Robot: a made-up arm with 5 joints. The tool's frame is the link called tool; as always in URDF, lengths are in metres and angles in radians.
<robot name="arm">
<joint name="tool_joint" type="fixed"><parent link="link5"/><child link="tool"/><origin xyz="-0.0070 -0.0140 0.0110" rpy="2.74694 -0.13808 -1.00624"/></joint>
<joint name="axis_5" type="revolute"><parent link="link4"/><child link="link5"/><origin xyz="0.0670 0.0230 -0.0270" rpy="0.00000 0.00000 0.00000"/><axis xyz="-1 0 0"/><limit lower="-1.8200" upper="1.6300"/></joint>
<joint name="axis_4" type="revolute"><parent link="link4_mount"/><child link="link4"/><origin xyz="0.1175 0.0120 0.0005" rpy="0.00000 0.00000 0.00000"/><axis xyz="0 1 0"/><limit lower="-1.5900" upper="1.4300"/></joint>
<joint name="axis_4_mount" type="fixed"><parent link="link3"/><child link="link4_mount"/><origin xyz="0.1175 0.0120 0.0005" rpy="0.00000 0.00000 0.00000"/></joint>
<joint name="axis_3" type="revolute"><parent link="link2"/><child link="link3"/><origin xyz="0.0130 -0.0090 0.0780" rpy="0.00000 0.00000 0.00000"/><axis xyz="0 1 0"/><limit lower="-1.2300" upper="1.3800"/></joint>
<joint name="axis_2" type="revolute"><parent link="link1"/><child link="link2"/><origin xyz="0.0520 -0.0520 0.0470" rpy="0.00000 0.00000 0.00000"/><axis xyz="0 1 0"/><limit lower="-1.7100" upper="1.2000"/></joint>
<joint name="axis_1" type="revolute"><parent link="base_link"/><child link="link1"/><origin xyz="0.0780 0.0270 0.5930" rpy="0.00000 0.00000 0.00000"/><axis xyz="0 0 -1"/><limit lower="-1.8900" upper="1.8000"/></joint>
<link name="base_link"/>
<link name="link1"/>
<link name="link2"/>
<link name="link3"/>
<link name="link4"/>
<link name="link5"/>
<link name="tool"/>
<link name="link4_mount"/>
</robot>
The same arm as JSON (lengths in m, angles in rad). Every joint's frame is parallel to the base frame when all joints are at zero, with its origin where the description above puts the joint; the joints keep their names.
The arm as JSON. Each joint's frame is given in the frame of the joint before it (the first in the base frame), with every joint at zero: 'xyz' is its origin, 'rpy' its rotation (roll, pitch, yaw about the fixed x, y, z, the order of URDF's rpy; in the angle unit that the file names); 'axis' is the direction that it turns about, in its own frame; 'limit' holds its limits. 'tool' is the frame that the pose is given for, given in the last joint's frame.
{"units": {"length": "m", "angle": "rad"}, "joints": [
  {"name": "axis_1", "type": "revolute", "origin": {"xyz": [0.078, 0.027, 0.593], "rpy": [0.0, 0.0, 0.0]}, "axis": [0.0, 0.0, -1.0], "limit": {"lower": -1.89, "upper": 1.8}},
  {"name": "axis_2", "type": "revolute", "origin": {"xyz": [0.052, -0.052, 0.047], "rpy": [0.0, 0.0, 0.0]}, "axis": [0.0, 1.0, 0.0], "limit": {"lower": -1.71, "upper": 1.2}},
  {"name": "axis_3", "type": "revolute", "origin": {"xyz": [0.013, -0.009, 0.078], "rpy": [0.0, 0.0, 0.0]}, "axis": [0.0, 1.0, 0.0], "limit": {"lower": -1.23, "upper": 1.38}},
  {"name": "axis_4", "type": "revolute", "origin": {"xyz": [0.235, 0.024, 0.001], "rpy": [0.0, 0.0, 0.0]}, "axis": [0.0, 1.0, 0.0], "limit": {"lower": -1.59, "upper": 1.43}},
  {"name": "axis_5", "type": "revolute", "origin": {"xyz": [0.067, 0.023, -0.027], "rpy": [0.0, 0.0, 0.0]}, "axis": [-1.0, 0.0, 0.0], "limit": {"lower": -1.82, "upper": 1.63}}
], "tool": {"origin": {"xyz": [-0.007, -0.014, 0.011], "rpy": [2.7469, -0.1381, -1.0062]}}}

